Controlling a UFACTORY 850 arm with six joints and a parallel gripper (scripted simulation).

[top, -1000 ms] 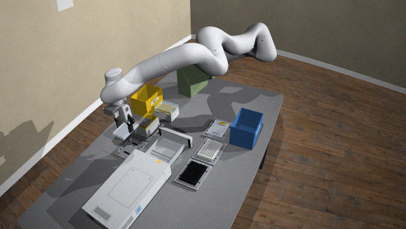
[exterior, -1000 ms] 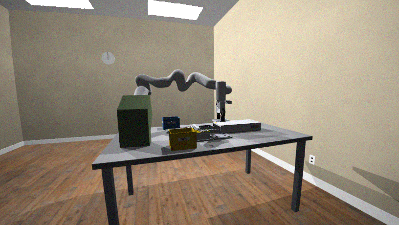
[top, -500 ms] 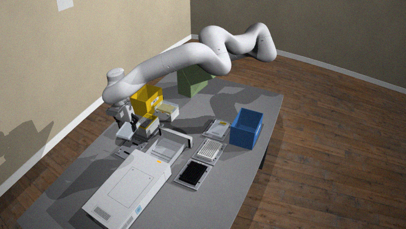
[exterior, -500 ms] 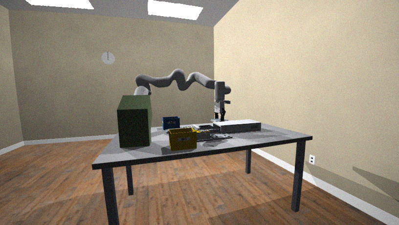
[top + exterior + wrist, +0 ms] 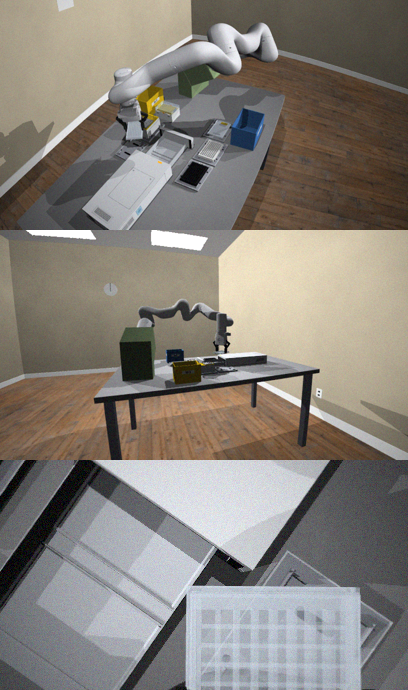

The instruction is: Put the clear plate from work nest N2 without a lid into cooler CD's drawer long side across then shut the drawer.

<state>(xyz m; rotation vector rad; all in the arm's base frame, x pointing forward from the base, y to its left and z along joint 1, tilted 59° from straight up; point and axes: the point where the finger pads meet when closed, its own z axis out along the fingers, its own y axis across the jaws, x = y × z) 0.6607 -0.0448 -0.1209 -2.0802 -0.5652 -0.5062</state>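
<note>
Right now my hand is 4 cm past the cooler drawer, 14 cm to the right of it and 12 cm above it. The rest, counted from my hand: clear plate (1 cm below); yellow-rimmed tip box (16 cm behind, 6 cm to the right, 10 cm below); white cooler (12 cm ahead, 14 cm to the left, 12 cm below).
</note>
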